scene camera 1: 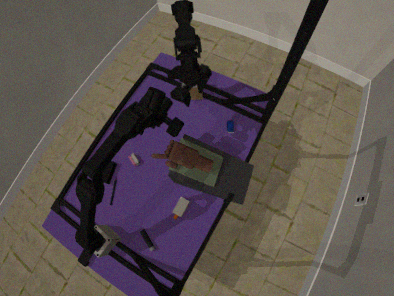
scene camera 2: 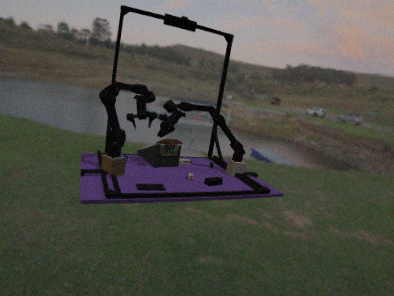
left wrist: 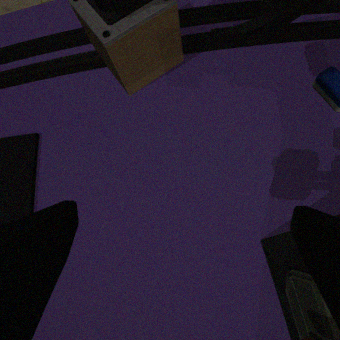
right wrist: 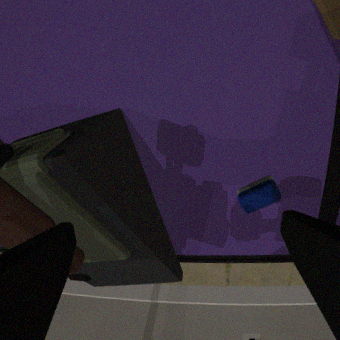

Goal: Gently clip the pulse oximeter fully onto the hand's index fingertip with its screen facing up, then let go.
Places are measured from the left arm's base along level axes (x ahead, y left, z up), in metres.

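Pixels of known places: left gripper, fingertip midpoint: point(scene camera 1: 168, 114) point(scene camera 2: 158, 136) point(left wrist: 186, 214); right gripper, fingertip midpoint: point(scene camera 1: 194, 99) point(scene camera 2: 142, 128) point(right wrist: 178, 227); left arm's base at its link origin: point(scene camera 1: 96, 241) point(scene camera 2: 237, 160); right arm's base at its link origin: point(scene camera 2: 114, 155).
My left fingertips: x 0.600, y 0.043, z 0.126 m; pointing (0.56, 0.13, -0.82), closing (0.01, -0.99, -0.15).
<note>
For each thing: its top centre in the pictures, then the offset to it from my left fingertips. "spot": a spot on its surface instead. Level surfaces: height alone.
- small blue-and-grey piece at its top centre: point(right wrist: 259, 200) point(scene camera 1: 230, 125) 0.191 m right, 0.191 m ahead, 0.199 m down
- white-and-pink piece at a spot on its surface: point(scene camera 1: 134, 159) spot: 0.088 m left, 0.219 m back, 0.200 m down
- white box at its top centre: point(scene camera 1: 179, 208) 0.231 m right, 0.271 m back, 0.203 m down
- dark cylinder at its top centre: point(scene camera 1: 146, 240) 0.198 m right, 0.473 m back, 0.204 m down
- black box at its top centre: point(scene camera 1: 106, 171) point(scene camera 2: 214, 178) 0.168 m left, 0.351 m back, 0.196 m down
- purple mat at its surface level: 0.232 m down
The pulse oximeter, seemingly the small blue-and-grey piece point(scene camera 1: 230, 126) point(left wrist: 330, 84) point(right wrist: 259, 196), lies blue side up on the purple mat. Its screen cannot be made out. The brown hand point(scene camera 1: 189, 156) point(scene camera 2: 170, 142) point(right wrist: 22, 212) rests on a green pad on a dark wedge; its index finger point(scene camera 1: 160, 156) points left in scene camera 1 and is bare. My right gripper point(scene camera 1: 194, 90) point(scene camera 2: 142, 123) point(right wrist: 178, 227) is open and empty, high above the mat; the oximeter shows between its fingers, farther off. My left gripper point(scene camera 2: 162, 127) point(left wrist: 186, 214) is open and empty, raised near the hand's finger side.
The dark wedge point(scene camera 1: 237, 180) point(right wrist: 125, 200) stands at the mat's edge. A white-and-pink piece point(scene camera 1: 134, 159) point(scene camera 2: 190, 176), a white box point(scene camera 1: 181, 206), a dark cylinder point(scene camera 1: 147, 239) and a black box point(scene camera 2: 213, 181) lie on the purple mat point(scene camera 1: 150, 200). Black frame rails edge the mat.
</note>
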